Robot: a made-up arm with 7 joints.
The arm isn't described. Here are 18 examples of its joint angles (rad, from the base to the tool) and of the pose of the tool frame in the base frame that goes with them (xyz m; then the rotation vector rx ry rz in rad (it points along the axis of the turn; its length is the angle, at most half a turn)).
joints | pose
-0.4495 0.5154 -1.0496 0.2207 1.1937 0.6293 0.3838 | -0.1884 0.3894 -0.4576 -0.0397 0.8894 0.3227
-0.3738 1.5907 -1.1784 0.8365 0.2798 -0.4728 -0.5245 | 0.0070 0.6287 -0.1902 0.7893 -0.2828 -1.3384
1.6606 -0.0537 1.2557 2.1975 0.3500 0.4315 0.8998 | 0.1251 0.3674 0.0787 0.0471 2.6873 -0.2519
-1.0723 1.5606 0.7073 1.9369 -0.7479 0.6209 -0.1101 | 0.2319 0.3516 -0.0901 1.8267 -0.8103 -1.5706
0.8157 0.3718 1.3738 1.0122 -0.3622 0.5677 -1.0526 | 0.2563 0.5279 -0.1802 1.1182 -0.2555 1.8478
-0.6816 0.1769 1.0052 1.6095 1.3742 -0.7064 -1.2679 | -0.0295 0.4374 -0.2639 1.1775 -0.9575 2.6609
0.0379 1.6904 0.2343 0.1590 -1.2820 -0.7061 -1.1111 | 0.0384 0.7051 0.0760 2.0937 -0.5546 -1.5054
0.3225 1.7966 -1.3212 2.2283 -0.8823 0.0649 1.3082 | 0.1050 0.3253 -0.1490 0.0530 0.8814 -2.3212
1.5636 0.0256 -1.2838 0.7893 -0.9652 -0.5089 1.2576 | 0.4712 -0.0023 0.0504 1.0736 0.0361 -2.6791
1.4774 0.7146 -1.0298 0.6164 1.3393 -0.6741 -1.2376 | 0.4672 0.3930 0.0363 0.5647 -1.8948 1.7353
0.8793 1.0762 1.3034 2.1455 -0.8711 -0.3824 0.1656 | -0.0607 0.3873 0.1273 -2.6437 0.9553 -0.2229
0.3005 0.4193 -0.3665 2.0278 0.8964 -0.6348 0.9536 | 0.2678 0.1544 -0.1064 -1.3614 -2.5435 -1.1162
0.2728 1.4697 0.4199 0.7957 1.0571 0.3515 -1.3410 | 0.1599 0.6386 0.0765 1.5987 -0.8606 1.7511
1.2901 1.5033 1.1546 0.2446 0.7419 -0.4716 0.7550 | -0.0147 0.7083 0.0315 -0.7204 2.5846 -0.9206
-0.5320 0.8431 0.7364 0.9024 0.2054 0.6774 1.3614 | 0.0379 0.5932 -0.2425 -0.4644 -0.3979 0.2844
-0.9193 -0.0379 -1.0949 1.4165 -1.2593 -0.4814 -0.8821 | -0.1729 -0.0790 -0.2842 -0.4364 -1.8007 -0.6024
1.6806 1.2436 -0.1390 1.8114 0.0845 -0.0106 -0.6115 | 0.0741 0.3591 0.2672 -1.3147 2.2230 -0.4137
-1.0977 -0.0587 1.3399 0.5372 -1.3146 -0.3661 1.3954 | -0.4439 0.2713 -0.2624 -0.9755 0.6632 0.1607
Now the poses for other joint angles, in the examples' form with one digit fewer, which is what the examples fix.
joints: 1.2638 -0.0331 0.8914 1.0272 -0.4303 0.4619 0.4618
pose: 0.446 0.332 0.010 -0.264 -1.719 0.426
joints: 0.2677 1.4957 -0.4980 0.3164 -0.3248 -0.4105 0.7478
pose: 0.092 0.696 -0.057 0.602 0.182 -0.921
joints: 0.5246 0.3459 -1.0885 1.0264 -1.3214 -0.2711 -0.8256
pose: 0.323 0.118 -0.345 0.794 -2.264 -1.897
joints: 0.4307 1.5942 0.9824 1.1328 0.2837 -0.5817 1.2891
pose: 0.034 0.555 0.248 1.346 -1.552 -1.356
